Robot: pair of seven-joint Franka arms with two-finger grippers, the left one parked.
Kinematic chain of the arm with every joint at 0, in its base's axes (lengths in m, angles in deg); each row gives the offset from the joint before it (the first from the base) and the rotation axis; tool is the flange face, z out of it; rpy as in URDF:
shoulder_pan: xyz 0 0 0.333 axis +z
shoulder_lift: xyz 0 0 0 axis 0.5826 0.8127 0
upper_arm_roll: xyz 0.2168 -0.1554 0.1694 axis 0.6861 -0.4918 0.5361
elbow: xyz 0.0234 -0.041 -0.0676 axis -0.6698 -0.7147 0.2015
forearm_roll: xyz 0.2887 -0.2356 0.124 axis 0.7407 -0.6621 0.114
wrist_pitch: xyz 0 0 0 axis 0.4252 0.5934 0.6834
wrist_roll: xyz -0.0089 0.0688 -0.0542 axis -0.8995 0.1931 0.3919
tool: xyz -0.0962 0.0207 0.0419 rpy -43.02 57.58 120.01
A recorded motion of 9 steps. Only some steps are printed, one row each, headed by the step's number.
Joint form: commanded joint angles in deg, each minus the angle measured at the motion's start. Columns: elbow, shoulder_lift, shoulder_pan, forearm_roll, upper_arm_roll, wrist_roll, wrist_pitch.
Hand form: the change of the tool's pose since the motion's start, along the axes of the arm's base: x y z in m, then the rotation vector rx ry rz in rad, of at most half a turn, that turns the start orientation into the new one. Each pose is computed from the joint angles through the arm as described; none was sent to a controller.
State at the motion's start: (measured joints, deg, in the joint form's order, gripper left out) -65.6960 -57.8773 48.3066 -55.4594 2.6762 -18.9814 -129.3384
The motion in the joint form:
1: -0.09 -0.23 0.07 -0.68 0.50 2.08 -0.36
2: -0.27 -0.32 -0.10 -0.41 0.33 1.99 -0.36
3: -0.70 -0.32 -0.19 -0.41 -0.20 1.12 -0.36
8: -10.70 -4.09 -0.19 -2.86 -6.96 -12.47 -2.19
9: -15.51 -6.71 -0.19 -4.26 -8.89 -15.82 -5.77
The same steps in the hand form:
1: -0.0006 0.0039 0.0019 -0.0133 -0.0094 -0.0258
2: -0.0010 0.0011 0.0013 -0.0082 -0.0076 -0.0304
3: -0.0012 -0.0048 -0.0022 -0.0074 0.0001 -0.0260
8: -0.0288 -0.0757 -0.0478 0.0002 0.0842 0.0993
9: -0.0422 -0.0966 -0.0607 -0.0014 0.0652 0.1326

